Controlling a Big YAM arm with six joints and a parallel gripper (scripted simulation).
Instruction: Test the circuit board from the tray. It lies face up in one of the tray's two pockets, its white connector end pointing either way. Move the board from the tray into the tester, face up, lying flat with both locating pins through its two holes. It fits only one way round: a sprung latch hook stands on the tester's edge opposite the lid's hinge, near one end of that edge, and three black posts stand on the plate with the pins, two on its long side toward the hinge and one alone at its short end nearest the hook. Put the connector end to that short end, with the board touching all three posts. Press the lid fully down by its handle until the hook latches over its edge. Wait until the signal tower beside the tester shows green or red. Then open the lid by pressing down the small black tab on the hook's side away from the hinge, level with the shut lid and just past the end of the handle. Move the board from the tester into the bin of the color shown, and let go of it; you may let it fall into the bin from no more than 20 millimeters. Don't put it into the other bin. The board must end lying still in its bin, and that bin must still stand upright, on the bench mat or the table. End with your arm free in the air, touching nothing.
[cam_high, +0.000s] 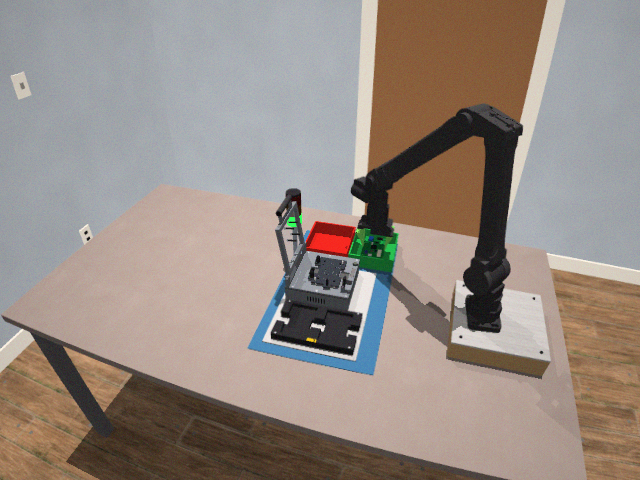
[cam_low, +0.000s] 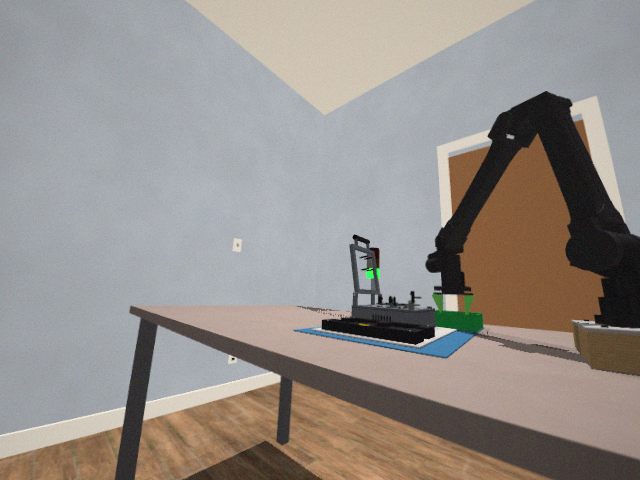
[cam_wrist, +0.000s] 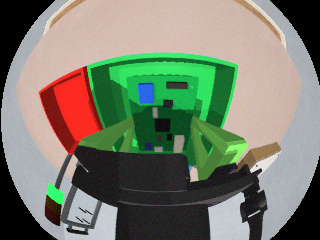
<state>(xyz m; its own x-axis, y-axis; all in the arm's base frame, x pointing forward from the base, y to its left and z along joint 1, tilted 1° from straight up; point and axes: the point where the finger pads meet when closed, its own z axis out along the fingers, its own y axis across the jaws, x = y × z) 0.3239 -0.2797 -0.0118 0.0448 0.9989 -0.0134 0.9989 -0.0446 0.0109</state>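
My gripper is now 2 cm above the green bin. Also, from my hand: red bin (15 cm ahead, 2 cm below); then tester plate (12 cm ahead, 20 cm to the left, 3 cm above); then green circuit board (right at my hand).
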